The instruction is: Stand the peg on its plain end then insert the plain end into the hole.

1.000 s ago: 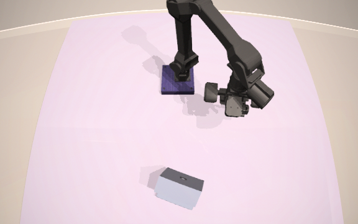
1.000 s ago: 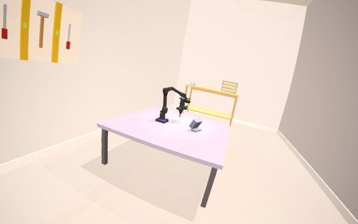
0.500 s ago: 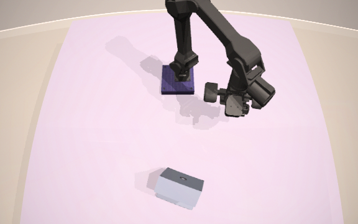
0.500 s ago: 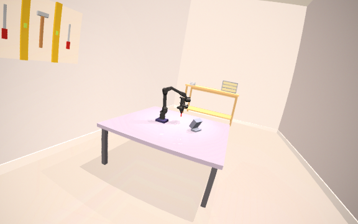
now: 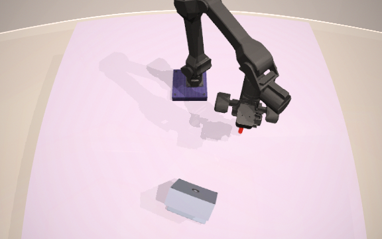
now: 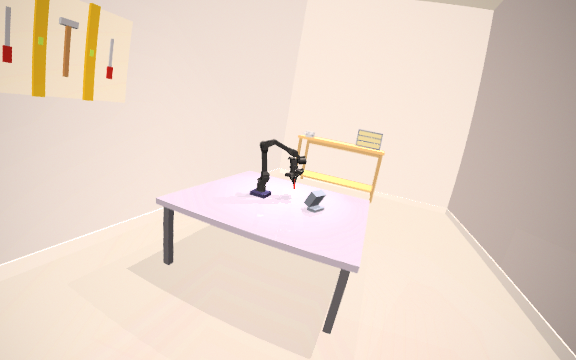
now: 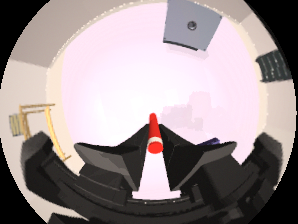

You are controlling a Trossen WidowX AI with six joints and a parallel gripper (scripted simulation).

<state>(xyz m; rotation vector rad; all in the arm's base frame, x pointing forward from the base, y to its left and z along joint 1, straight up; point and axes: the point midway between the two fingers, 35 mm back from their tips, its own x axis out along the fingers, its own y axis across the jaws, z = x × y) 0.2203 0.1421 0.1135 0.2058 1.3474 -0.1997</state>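
Now: the grey sloped panel 22 cm ahead of my gripper tip, 16 cm to the right of it and 3 cm below it. From my gripper tip the other things lie so: peg 2 cm above.
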